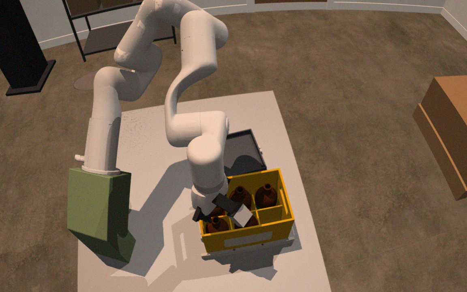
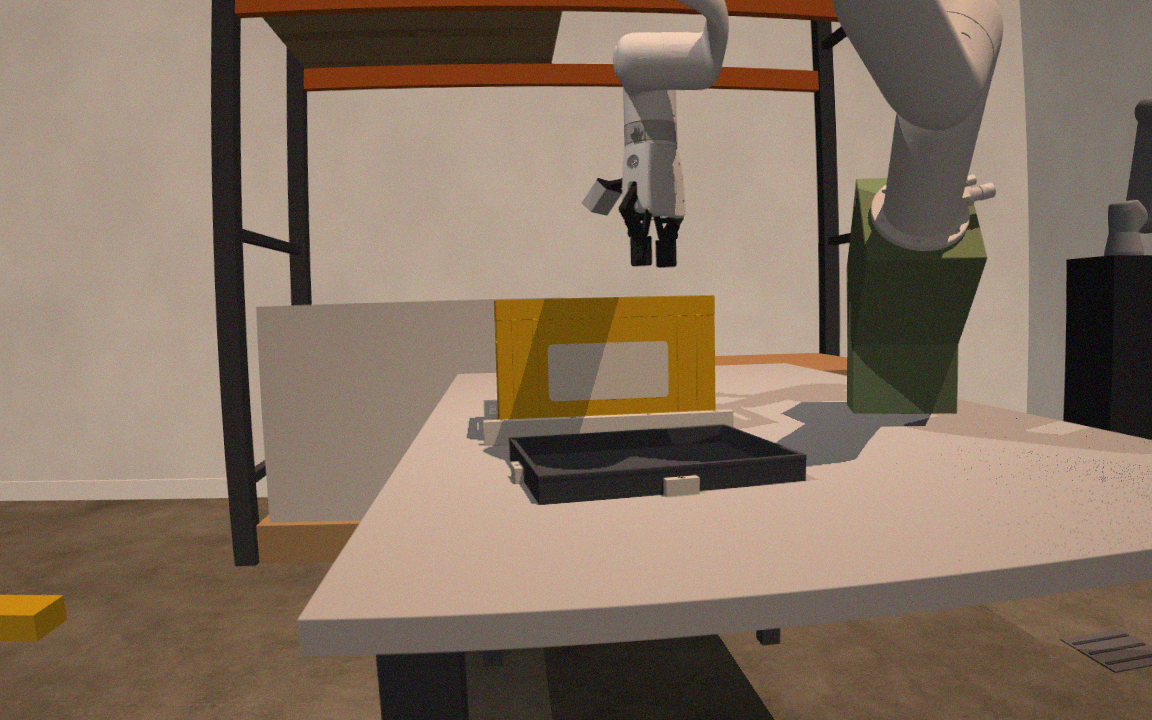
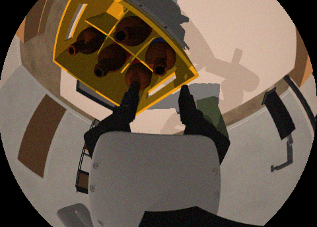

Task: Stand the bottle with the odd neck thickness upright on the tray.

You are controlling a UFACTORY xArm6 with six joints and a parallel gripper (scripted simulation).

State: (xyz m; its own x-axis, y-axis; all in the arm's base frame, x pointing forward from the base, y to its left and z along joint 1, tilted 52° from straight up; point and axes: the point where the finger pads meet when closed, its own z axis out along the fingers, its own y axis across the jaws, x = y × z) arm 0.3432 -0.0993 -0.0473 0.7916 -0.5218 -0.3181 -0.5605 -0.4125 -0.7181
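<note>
Now: the yellow crate 150 mm below my hand, 80 mm ahead of it and 50 mm to the left of it. The rest, counted from my hand: glass bottle: 150 mm below, 100 mm to the left, 70 mm ahead; dark tray: 330 mm to the left, 220 mm below, 30 mm ahead.
</note>
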